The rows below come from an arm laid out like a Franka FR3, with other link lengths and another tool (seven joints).
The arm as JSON. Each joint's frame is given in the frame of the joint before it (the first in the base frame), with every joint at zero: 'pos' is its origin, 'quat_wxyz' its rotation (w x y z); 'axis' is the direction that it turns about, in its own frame. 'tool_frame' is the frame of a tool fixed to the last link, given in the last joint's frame.
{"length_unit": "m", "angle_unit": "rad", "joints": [
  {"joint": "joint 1", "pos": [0.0, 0.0, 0.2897], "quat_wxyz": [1.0, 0.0, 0.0, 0.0], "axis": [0.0, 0.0, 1.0]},
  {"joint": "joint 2", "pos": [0.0, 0.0, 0.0], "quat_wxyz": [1.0, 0.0, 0.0, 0.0], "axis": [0.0, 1.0, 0.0]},
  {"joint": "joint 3", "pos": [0.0, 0.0, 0.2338], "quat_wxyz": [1.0, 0.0, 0.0, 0.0], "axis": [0.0, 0.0, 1.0]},
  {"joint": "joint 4", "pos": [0.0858, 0.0, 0.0], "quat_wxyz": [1.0, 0.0, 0.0, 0.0], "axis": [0.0, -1.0, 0.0]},
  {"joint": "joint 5", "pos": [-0.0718, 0.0, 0.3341], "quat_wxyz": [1.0, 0.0, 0.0, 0.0], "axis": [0.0, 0.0, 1.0]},
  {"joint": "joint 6", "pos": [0.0, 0.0, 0.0], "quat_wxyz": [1.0, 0.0, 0.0, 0.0], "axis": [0.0, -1.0, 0.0]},
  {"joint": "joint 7", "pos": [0.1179, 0.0, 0.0], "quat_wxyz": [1.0, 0.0, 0.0, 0.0], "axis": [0.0, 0.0, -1.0]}
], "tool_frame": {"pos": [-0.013, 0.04, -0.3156], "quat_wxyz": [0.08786, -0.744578, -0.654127, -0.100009]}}
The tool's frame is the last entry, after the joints.
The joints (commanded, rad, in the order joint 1, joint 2, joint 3, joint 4, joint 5, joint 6, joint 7), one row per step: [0.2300 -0.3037 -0.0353 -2.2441 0.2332 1.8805 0.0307]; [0.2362 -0.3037 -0.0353 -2.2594 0.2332 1.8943 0.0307]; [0.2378 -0.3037 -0.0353 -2.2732 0.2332 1.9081 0.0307]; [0.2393 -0.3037 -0.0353 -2.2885 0.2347 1.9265 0.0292]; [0.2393 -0.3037 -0.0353 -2.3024 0.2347 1.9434 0.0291]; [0.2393 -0.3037 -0.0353 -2.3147 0.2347 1.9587 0.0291]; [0.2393 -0.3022 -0.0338 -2.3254 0.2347 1.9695 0.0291]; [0.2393 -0.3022 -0.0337 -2.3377 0.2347 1.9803 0.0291]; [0.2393 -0.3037 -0.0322 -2.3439 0.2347 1.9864 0.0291]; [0.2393 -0.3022 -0.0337 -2.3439 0.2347 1.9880 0.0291]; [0.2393 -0.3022 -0.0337 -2.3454 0.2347 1.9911 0.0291]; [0.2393 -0.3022 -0.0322 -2.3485 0.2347 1.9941 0.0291]
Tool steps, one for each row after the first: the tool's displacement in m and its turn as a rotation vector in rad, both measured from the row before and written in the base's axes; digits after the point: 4 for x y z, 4 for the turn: [-0.0022 0.0018 -0.0055 -0.0015 0.0016 0.0033]; [-0.0008 -0.0001 -0.0048 -0.0013 0.0002 -0.0013]; [0.0000 0.0002 -0.0049 0.0004 -0.0029 -0.0016]; [0.0003 -0.0007 -0.0046 -0.0011 -0.0028 -0.0035]; [0.0003 -0.0007 -0.0040 -0.0009 -0.0028 -0.0033]; [-0.0010 -0.0002 -0.0044 -0.0019 0.0013 -0.0008]; [-0.0012 -0.0007 -0.0044 -0.0015 0.0015 -0.0021]; [-0.0005 0.0002 -0.0015 -0.0008 -0.0014 0.0002]; [0.0006 -0.0006 -0.0005 0.0002 0.0000 -0.0018]; [0.0004 -0.0001 -0.0004 0.0000 -0.0015 -0.0007]; [-0.0005 0.0003 -0.0011 -0.0008 0.0000 0.0008]
